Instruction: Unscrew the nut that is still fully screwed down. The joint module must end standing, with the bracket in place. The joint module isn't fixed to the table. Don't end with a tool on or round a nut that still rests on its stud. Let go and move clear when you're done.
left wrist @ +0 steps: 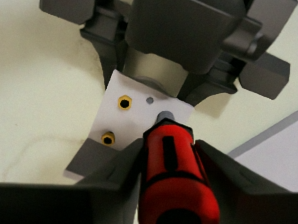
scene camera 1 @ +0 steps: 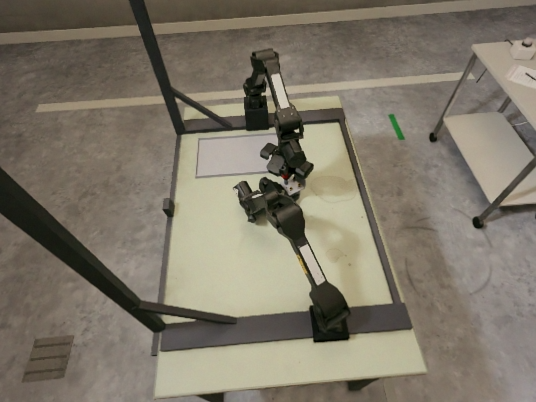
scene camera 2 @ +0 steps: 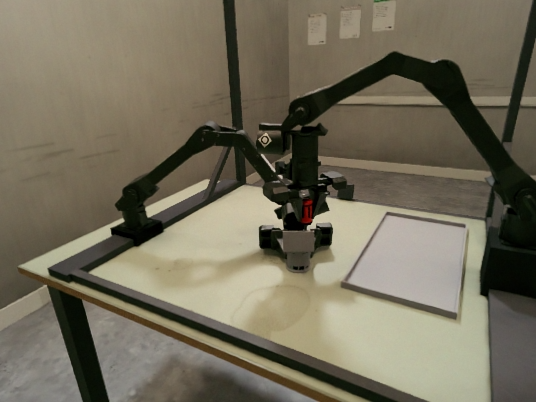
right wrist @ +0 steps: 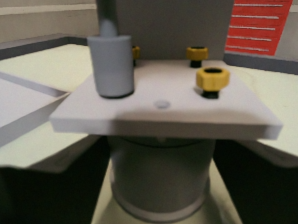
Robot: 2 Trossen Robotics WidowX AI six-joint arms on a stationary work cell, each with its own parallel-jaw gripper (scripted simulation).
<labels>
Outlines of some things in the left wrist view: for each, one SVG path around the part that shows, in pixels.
The left gripper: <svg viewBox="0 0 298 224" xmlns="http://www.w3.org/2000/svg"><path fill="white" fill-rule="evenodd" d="M195 140L194 148L200 157L213 195L218 203L220 213L219 224L298 224L298 192L292 192L263 177L204 140ZM145 139L137 138L103 166L75 184L0 182L0 224L134 224L139 200L142 164L145 155Z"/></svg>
The right gripper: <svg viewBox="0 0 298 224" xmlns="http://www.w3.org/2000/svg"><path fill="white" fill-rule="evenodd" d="M39 0L39 9L42 12L77 25L85 23L85 27L79 30L80 36L90 41L99 55L105 91L113 71L116 69L123 73L128 44L141 53L153 53L180 64L184 70L188 71L189 74L176 98L193 107L212 95L220 93L233 95L239 90L234 85L237 77L243 89L271 100L275 100L290 81L291 63L266 51L280 35L296 9L298 0L133 0L132 5L121 0Z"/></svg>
A pale bracket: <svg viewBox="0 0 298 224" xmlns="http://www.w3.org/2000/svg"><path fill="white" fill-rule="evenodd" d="M194 107L115 69L89 135L65 168L62 176L78 182L103 166L137 138L143 138L143 133L157 124L157 116L160 112L170 111L173 113L176 122L185 125ZM111 131L114 133L115 143L111 146L104 145L101 137L106 132ZM123 95L132 98L131 108L127 110L122 110L118 107L118 99Z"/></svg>
</labels>
